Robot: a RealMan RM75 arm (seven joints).
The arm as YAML. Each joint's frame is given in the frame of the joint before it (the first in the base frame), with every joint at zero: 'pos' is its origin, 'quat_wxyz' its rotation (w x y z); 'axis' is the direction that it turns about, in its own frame. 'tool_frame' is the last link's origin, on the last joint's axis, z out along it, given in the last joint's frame.
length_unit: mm
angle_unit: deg
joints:
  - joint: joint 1
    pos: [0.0, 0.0, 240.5]
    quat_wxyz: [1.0, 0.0, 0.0, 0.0]
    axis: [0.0, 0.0, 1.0]
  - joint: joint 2
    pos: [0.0, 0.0, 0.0]
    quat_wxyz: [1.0, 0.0, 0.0, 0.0]
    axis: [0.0, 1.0, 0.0]
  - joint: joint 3
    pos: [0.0, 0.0, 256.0]
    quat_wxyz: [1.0, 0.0, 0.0, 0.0]
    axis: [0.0, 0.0, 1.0]
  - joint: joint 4
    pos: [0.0, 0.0, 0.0]
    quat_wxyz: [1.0, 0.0, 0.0, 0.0]
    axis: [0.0, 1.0, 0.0]
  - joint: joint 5
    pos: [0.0, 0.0, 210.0]
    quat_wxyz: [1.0, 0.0, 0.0, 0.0]
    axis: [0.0, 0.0, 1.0]
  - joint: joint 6
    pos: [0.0, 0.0, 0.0]
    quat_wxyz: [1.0, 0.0, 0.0, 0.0]
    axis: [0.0, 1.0, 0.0]
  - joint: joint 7
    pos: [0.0, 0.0, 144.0]
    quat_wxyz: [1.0, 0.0, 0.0, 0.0]
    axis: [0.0, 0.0, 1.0]
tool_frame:
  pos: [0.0, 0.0, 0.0]
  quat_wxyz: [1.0, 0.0, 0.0, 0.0]
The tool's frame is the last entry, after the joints.
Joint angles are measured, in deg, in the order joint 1, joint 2, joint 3, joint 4, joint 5, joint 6, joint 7. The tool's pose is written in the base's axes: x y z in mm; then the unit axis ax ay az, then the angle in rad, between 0 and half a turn. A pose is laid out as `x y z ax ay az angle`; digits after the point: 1 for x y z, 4 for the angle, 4 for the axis.
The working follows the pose.
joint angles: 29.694 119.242 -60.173 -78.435 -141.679 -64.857 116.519
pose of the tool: 207.9 409.7 85.2 -0.9814 0.1898 -0.0299 2.3310
Where each joint sits with the arm in this pose, in the base's axes (m; each line is computed from the numbers above, not from the rounded line before):
joint 1: 0.0000 0.0000 0.2405
joint 2: 0.0000 0.0000 0.2405
joint 3: 0.1940 0.1107 0.1154
joint 4: 0.1940 0.1107 0.1154
joint 5: 0.1810 0.3087 0.1842
joint 6: 0.1810 0.3087 0.1842
joint 7: 0.2079 0.4097 0.0852
the tool: 0.2079 0.4097 0.0852

